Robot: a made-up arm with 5 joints.
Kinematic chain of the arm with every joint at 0, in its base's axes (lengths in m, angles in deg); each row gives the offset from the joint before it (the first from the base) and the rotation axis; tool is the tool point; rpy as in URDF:
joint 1: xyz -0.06 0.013 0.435 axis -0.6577 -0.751 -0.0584
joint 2: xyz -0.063 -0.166 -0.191 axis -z
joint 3: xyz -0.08 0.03 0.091 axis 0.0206 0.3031 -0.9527
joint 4: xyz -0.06 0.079 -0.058 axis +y
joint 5: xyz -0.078 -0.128 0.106 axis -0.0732 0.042 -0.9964
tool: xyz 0.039 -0.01 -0.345 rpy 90 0 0
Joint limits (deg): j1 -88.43..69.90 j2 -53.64..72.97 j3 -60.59..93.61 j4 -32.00..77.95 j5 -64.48..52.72
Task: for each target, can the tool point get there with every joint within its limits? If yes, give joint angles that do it. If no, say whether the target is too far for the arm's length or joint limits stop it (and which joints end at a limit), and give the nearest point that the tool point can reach.
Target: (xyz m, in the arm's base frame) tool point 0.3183 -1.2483 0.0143
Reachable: no: too far | nearest point -0.0205 -0.5350 0.2794 | short by 0.833 m
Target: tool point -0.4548 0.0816 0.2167
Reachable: yes | joints -2.09 -6.62 74.58 27.05 43.29
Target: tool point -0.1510 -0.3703 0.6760
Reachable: no: joint limits stop it (at a limit: joint 1, joint 3, joint 4, joint 5) | nearest point -0.0974 -0.4358 0.6607 | short by 0.086 m
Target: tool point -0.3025 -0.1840 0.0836
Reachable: yes | joints 48.15 -37.79 81.16 43.97 -17.42
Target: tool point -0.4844 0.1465 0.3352
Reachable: yes | joints -49.41 36.34 35.98 -8.02 35.42
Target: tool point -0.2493 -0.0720 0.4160
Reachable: no: joint limits stop it (at a limit: joint 3, joint 4, joint 5) | nearest point -0.4102 0.0310 0.3969 | short by 0.192 m
